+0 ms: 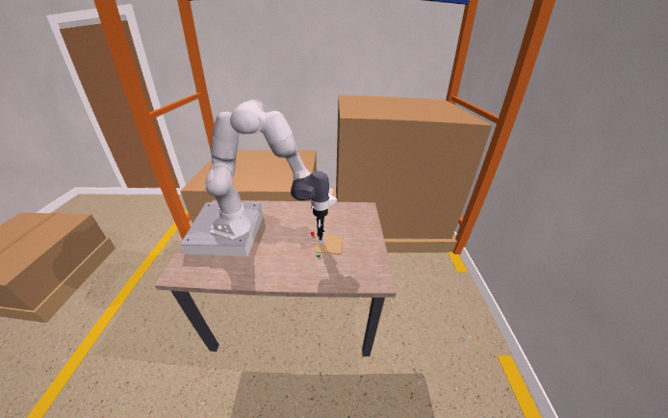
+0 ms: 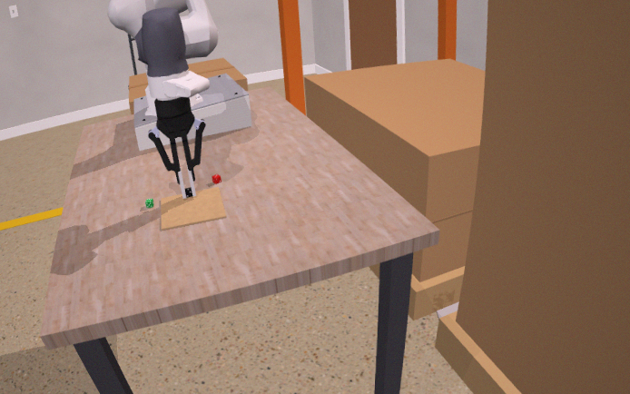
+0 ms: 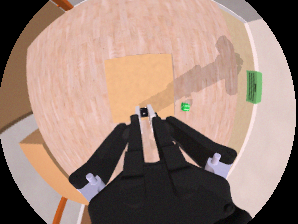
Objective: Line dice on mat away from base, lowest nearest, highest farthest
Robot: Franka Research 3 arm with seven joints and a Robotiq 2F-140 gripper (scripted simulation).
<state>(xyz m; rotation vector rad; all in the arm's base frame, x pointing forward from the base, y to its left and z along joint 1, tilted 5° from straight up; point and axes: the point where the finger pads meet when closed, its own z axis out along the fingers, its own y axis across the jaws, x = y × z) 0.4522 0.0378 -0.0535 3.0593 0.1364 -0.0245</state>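
Now: the black die 30 mm below my hand. The rest, counted from my hand: green die 10 mm ahead, 100 mm to the right, 30 mm below; then tan mat 50 mm ahead, 40 mm below; then red die 60 mm behind, 70 mm to the left, 30 mm below.
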